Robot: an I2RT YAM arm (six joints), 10 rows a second.
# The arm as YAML. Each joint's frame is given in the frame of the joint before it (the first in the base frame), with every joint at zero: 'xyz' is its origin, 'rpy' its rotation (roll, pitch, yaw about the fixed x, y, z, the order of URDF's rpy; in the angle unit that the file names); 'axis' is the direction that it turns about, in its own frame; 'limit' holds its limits. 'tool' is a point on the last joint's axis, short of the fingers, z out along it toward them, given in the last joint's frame.
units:
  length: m
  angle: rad
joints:
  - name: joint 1
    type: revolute
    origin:
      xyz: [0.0, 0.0, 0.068]
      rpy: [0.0, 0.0, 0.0]
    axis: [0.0, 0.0, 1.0]
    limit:
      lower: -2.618
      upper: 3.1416
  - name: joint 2
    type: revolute
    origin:
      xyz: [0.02, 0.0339, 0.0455]
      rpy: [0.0, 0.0, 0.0]
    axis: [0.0, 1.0, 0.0]
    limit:
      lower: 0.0
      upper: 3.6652
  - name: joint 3
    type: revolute
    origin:
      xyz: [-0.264, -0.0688, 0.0]
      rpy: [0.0, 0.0, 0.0]
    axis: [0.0, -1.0, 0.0]
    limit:
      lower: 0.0
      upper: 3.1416
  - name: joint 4
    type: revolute
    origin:
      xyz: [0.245, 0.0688, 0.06]
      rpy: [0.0, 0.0, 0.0]
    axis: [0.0, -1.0, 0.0]
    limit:
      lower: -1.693
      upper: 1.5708
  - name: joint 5
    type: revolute
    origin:
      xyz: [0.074, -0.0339, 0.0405]
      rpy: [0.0, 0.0, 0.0]
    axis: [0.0, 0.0, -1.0]
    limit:
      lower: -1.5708
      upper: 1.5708
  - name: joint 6
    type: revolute
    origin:
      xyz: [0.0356, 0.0, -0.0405]
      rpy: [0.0, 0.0, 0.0]
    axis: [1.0, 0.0, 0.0]
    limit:
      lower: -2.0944
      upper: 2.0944
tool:
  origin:
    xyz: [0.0, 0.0, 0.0]
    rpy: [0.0, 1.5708, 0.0]
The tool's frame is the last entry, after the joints.
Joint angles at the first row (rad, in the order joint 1, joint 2, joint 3, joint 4, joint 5, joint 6):
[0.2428 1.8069 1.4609 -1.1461 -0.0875 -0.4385]
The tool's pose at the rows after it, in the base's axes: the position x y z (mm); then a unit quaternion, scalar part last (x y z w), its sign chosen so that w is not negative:
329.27 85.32 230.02 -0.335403 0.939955 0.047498 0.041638
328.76 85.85 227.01 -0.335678 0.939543 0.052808 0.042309
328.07 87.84 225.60 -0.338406 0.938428 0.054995 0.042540
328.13 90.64 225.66 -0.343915 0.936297 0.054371 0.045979
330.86 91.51 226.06 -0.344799 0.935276 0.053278 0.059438
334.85 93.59 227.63 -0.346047 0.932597 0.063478 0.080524
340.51 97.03 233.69 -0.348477 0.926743 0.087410 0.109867
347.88 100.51 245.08 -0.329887 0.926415 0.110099 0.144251
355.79 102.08 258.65 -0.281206 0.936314 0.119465 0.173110
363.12 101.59 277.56 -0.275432 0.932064 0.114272 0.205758
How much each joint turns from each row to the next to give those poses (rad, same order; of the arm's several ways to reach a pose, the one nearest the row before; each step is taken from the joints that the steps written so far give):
[0.0000 0.0000 -0.0176 0.0125 -0.0153 -0.0004]
[0.0008 0.0000 -0.0122 0.0126 -0.0107 0.0004]
[0.0057 -0.0001 -0.0057 0.0062 -0.0042 0.0000]
[0.0080 0.0001 0.0000 0.0072 0.0008 -0.0034]
[0.0004 -0.0004 0.0000 0.0267 -0.0004 -0.0004]
[0.0004 -0.0004 0.0030 0.0370 -0.0244 0.0004]
[0.0000 -0.0004 0.0183 0.0362 -0.0538 0.0007]
[-0.0004 -0.0015 0.0347 0.0355 -0.0465 0.0485]
[-0.0019 0.0000 0.0443 0.0271 -0.0062 0.1087]
[-0.0054 0.0000 0.0645 0.0030 0.0092 0.0103]

